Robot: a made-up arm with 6 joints. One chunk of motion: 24 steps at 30 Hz.
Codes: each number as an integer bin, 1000 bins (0 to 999) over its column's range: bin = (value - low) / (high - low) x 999, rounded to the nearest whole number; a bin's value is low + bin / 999 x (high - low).
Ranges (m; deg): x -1.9..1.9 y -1.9..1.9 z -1.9..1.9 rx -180..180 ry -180..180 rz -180..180
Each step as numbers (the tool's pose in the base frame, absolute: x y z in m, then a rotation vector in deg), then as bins.
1 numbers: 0.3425 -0.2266 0.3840 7.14 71.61 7.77
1 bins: 590 440 600 519 698 521
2 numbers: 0.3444 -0.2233 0.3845 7.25 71.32 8.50
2 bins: 590 441 601 520 697 523
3 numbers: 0.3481 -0.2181 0.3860 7.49 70.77 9.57
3 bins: 591 442 601 520 696 526
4 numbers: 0.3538 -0.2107 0.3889 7.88 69.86 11.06
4 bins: 593 444 602 521 693 530
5 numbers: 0.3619 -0.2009 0.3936 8.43 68.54 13.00
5 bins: 595 447 603 523 690 536
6 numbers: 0.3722 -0.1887 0.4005 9.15 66.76 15.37
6 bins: 597 450 605 525 685 542
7 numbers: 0.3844 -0.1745 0.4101 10.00 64.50 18.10
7 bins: 601 454 607 527 678 550
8 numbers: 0.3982 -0.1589 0.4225 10.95 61.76 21.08
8 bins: 604 458 611 530 671 558
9 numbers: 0.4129 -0.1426 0.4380 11.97 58.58 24.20
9 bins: 608 462 615 533 662 567
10 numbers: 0.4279 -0.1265 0.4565 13.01 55.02 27.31
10 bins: 612 466 620 536 652 575
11 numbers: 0.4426 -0.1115 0.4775 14.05 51.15 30.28
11 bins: 616 470 625 538 641 584
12 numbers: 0.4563 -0.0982 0.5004 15.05 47.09 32.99
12 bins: 619 474 631 541 630 591
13 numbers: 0.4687 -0.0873 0.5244 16.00 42.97 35.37
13 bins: 623 477 637 544 619 598
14 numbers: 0.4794 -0.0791 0.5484 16.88 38.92 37.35
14 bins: 626 479 644 546 608 603
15 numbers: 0.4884 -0.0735 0.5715 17.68 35.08 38.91
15 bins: 628 480 650 549 597 607
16 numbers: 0.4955 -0.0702 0.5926 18.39 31.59 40.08
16 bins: 630 481 655 551 587 611
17 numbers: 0.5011 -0.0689 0.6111 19.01 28.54 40.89
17 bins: 631 481 660 552 579 613
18 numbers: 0.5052 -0.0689 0.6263 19.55 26.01 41.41
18 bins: 632 481 664 554 572 614
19 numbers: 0.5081 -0.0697 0.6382 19.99 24.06 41.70
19 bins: 633 481 667 555 566 615
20 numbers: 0.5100 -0.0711 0.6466 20.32 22.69 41.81
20 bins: 634 481 669 556 562 616
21 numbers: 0.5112 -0.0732 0.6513 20.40 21.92 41.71
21 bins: 634 480 671 556 560 615
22 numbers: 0.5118 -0.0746 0.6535 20.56 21.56 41.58
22 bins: 634 480 671 557 559 615
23 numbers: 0.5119 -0.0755 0.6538 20.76 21.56 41.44
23 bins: 634 480 671 557 559 614
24 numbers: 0.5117 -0.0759 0.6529 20.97 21.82 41.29
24 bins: 634 480 671 558 560 614
